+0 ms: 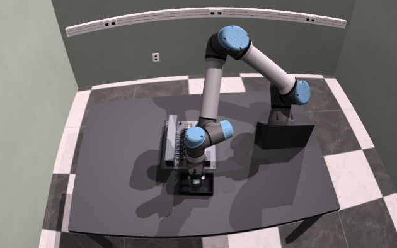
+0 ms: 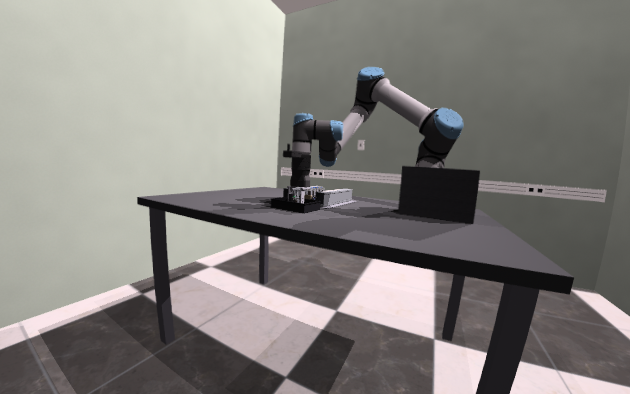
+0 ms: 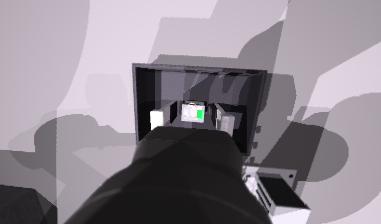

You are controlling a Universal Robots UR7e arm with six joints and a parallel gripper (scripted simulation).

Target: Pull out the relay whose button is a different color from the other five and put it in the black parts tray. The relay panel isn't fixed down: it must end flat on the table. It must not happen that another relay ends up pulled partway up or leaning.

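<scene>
Now: hand 20 mm above the black parts tray.
</scene>
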